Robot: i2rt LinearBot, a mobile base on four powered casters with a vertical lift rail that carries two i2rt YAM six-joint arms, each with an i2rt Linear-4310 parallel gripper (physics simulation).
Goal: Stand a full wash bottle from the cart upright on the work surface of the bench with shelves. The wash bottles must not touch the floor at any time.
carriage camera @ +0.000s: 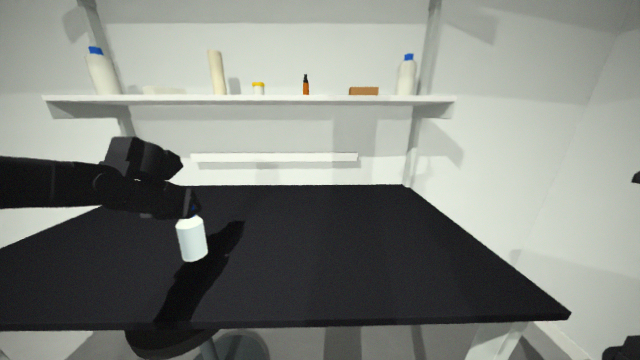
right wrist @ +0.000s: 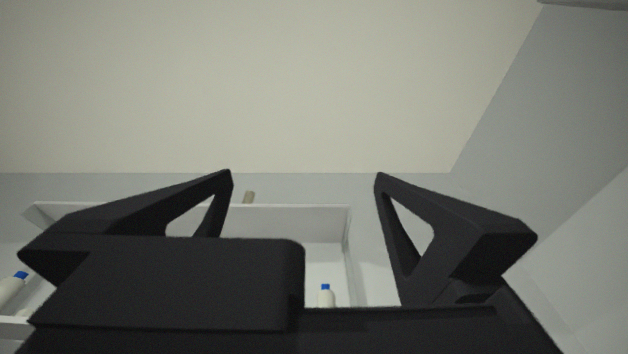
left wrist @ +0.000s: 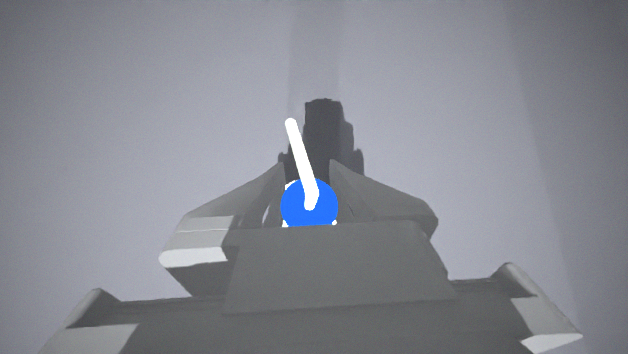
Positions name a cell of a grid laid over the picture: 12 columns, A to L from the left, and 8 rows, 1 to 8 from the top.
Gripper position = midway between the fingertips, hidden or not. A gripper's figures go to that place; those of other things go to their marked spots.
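Scene:
My left gripper (carriage camera: D5) is 0.61 m from the lens, and a bench with shelves (carriage camera: F6) is 0.59 m from the lens.

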